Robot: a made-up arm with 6 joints.
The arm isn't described. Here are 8 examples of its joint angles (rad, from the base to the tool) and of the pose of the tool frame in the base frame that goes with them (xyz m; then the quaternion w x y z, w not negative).
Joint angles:
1: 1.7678 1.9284 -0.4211 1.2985 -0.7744 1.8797
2: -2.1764 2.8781 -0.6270 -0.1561 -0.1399 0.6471
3: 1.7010 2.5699 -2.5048 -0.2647 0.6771 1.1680
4: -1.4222 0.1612 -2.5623 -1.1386 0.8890 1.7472
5: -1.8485 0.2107 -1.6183 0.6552 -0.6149 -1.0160
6: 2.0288 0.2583 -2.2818 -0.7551 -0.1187 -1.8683
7: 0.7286 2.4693 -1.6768 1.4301 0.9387 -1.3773
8: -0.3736 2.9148 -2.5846 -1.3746 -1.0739 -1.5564
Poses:
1: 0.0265 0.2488 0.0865 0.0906 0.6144 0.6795 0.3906
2: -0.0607 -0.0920 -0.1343 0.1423 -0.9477 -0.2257 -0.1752
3: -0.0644 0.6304 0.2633 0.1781 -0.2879 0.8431 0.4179
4: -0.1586 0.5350 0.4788 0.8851 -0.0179 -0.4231 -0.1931
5: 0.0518 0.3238 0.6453 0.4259 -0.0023 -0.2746 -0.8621
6: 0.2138 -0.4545 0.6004 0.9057 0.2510 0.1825 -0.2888
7: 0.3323 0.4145 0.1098 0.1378 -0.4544 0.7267 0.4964
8: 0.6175 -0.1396 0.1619 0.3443 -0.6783 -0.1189 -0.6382
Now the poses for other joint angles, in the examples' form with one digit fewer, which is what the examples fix.
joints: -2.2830 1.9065 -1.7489 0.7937 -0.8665 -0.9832
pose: -0.365 -0.331 0.495 0.067 0.503 0.055 -0.860
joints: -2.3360 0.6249 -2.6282 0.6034 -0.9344 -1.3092
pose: 0.289 0.374 0.625 0.104 -0.258 -0.583 -0.763
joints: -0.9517 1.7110 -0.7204 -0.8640 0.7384 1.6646
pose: 0.120 -0.265 0.159 0.064 0.793 0.544 -0.265
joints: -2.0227 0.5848 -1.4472 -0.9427 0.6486 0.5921
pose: -0.049 0.021 0.657 0.244 0.512 0.132 -0.813
